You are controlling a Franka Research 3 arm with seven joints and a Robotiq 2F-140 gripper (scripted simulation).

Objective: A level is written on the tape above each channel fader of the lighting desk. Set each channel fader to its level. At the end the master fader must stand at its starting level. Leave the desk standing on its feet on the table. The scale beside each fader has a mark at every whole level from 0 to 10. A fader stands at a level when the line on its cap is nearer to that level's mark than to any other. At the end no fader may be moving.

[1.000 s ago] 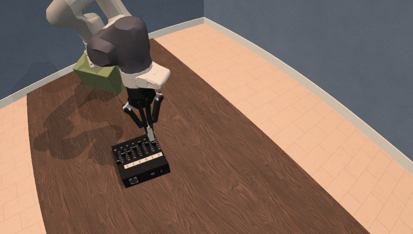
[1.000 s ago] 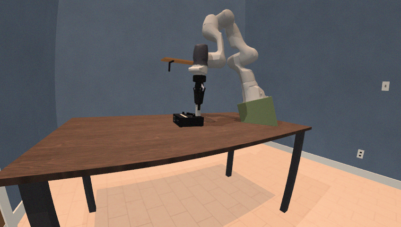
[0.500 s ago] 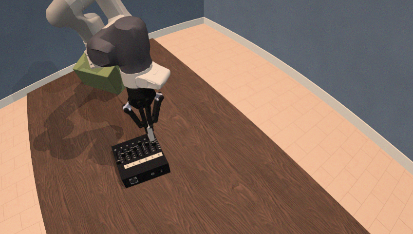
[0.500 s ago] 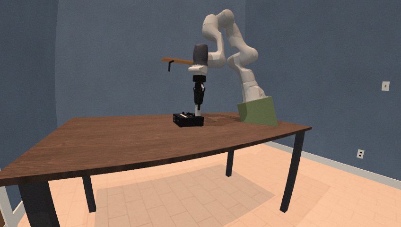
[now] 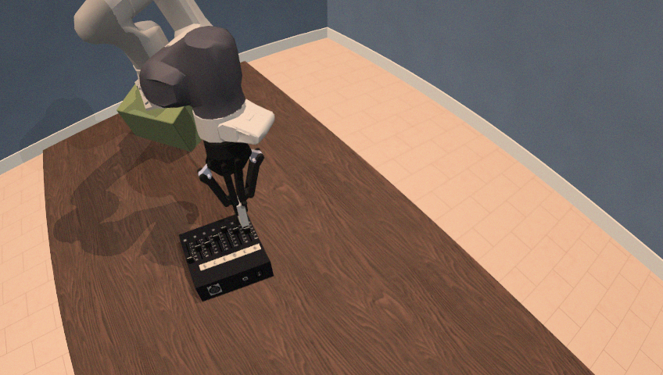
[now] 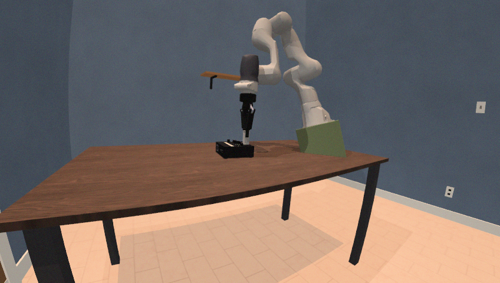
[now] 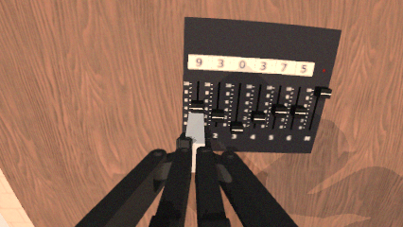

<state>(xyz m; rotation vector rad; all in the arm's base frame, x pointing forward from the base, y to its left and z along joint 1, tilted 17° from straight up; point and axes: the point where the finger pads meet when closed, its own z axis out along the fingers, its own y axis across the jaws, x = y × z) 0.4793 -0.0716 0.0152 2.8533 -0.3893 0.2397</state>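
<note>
Right now my hand is 20 mm short of the channel 1 cap, 10 mm to the left of it and 30 mm above it. The rest, counted from my hand: channel 2 cap (30 mm to the right, 30 mm below); then channel 3 cap (10 mm behind, 40 mm to the right, 30 mm below); then channel 4 cap (10 mm behind, 70 mm to the right, 30 mm below).
</note>
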